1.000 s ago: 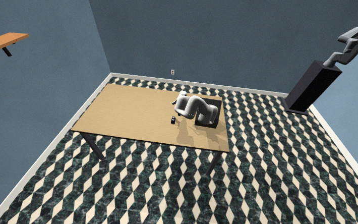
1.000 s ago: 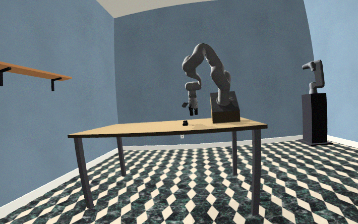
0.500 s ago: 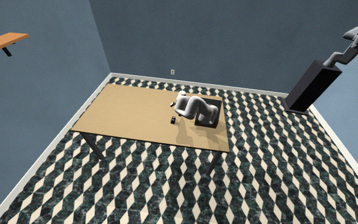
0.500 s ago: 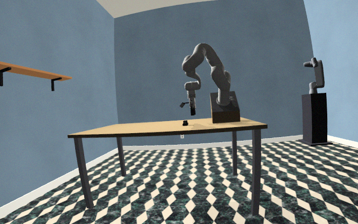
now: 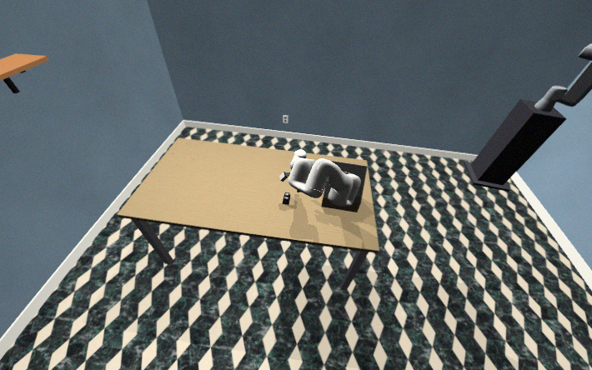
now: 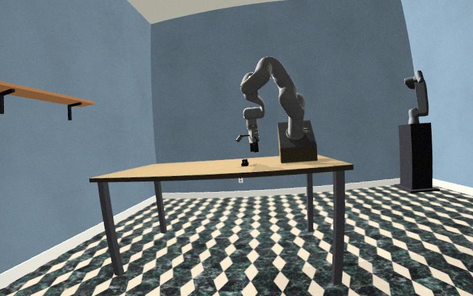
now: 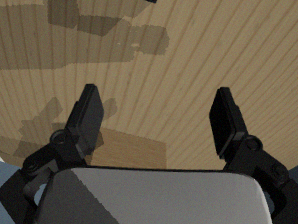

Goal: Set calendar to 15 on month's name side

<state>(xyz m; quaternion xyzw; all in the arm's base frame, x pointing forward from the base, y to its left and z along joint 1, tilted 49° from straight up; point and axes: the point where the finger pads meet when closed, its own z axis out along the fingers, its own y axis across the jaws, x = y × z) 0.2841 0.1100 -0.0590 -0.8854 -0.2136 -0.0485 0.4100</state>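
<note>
Right now the black digit cube is 7 cm below my hand, 6 cm ahead of it and 5 cm to the left of it. From my hand the other things lie so: black cube 8 cm to the left, 7 cm below, 6 cm ahead.
</note>
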